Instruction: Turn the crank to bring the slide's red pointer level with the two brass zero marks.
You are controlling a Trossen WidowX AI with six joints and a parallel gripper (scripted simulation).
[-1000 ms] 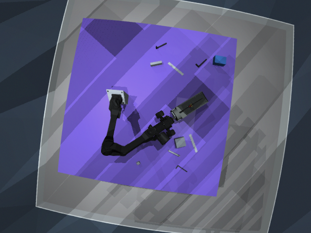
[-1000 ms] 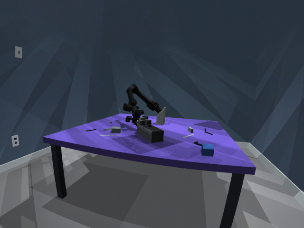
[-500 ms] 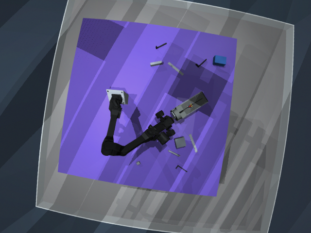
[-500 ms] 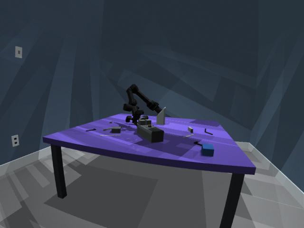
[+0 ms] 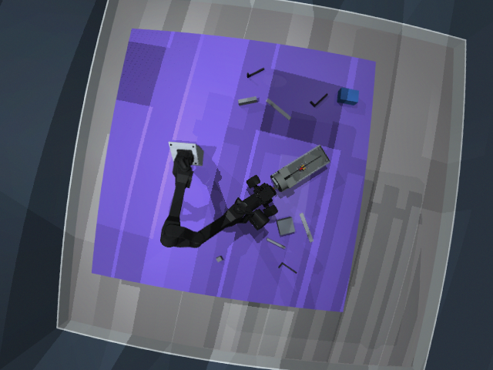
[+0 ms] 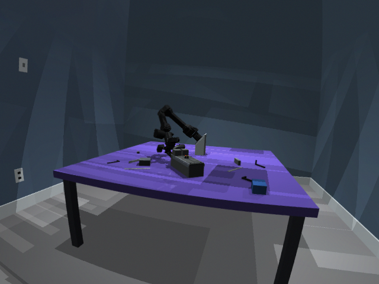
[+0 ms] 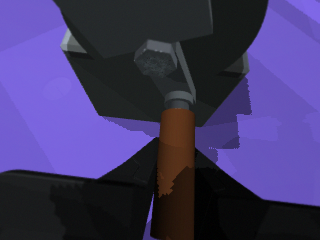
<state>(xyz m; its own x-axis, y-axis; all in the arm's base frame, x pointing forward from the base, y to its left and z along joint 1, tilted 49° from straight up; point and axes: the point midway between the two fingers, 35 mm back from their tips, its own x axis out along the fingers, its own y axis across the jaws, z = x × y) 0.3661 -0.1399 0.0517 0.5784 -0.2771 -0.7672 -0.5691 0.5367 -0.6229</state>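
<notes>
Now: the brown crank handle 1 cm behind my gripper tip, 1 cm to the right of it and 3 cm above it. From my gripper tip the other things lie so: dark L-shaped key: 9 cm ahead, 37 cm to the right, 3 cm below; red pointer: 11 cm ahead, 10 cm to the left, 5 cm above; grey block: 8 cm ahead, 17 cm to the right, 2 cm below.
</notes>
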